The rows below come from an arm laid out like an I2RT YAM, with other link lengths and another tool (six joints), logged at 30 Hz.
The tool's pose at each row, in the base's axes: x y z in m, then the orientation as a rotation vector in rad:
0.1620, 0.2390, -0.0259, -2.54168, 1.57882, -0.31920
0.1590, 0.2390, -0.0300, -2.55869, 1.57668, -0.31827
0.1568, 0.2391, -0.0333, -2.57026, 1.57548, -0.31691
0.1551, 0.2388, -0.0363, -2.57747, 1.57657, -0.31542
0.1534, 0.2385, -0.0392, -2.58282, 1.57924, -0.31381
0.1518, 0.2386, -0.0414, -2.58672, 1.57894, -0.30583
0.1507, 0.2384, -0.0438, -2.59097, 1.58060, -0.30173
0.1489, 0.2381, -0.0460, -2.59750, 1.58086, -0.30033
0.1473, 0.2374, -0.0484, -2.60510, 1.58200, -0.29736
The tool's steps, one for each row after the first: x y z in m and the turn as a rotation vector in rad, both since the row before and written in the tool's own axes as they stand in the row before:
-0.0017, 0.0035, 0.0032, -0.01155, 0.00481, -0.00837
-0.0014, 0.0026, 0.0027, -0.00819, 0.00292, -0.00550
-0.0008, 0.0022, 0.0025, -0.00618, 0.00198, -0.00246
-0.0008, 0.0022, 0.0024, -0.00563, 0.00172, -0.00086
-0.0011, 0.0018, 0.0018, -0.00474, -0.00353, -0.00147
-0.0006, 0.0015, 0.0021, -0.00497, -0.00047, -0.00079
-0.0008, 0.0021, 0.0018, -0.00526, 0.00160, -0.00256
-0.0004, 0.0021, 0.0020, -0.00688, 0.00130, -0.00249

